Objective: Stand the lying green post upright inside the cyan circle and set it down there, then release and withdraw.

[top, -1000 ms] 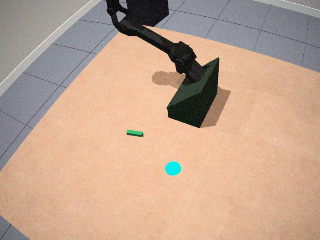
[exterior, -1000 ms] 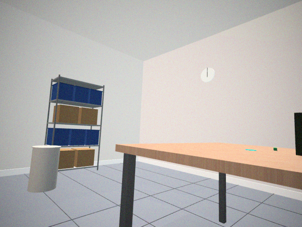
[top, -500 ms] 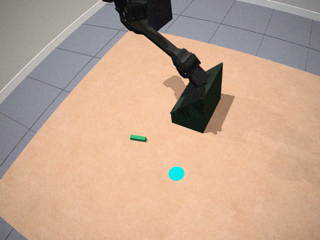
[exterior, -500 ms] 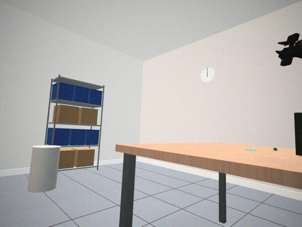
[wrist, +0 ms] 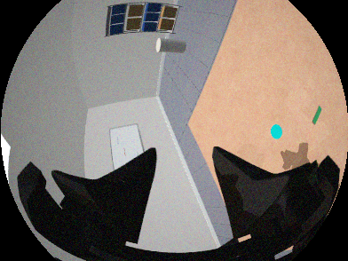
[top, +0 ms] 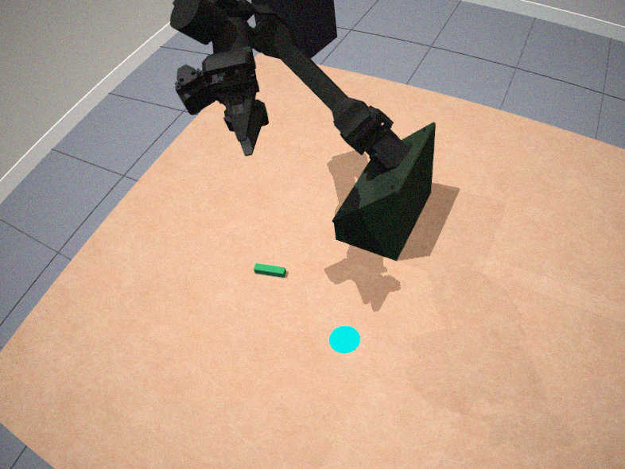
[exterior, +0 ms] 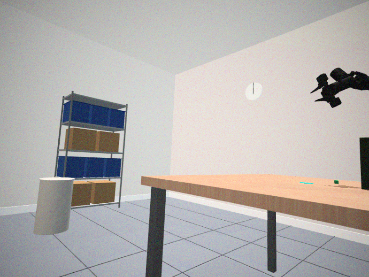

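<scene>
The green post lies 45 cm below my gripper tip, 11 cm to the right of it and 6 cm behind it.
</scene>
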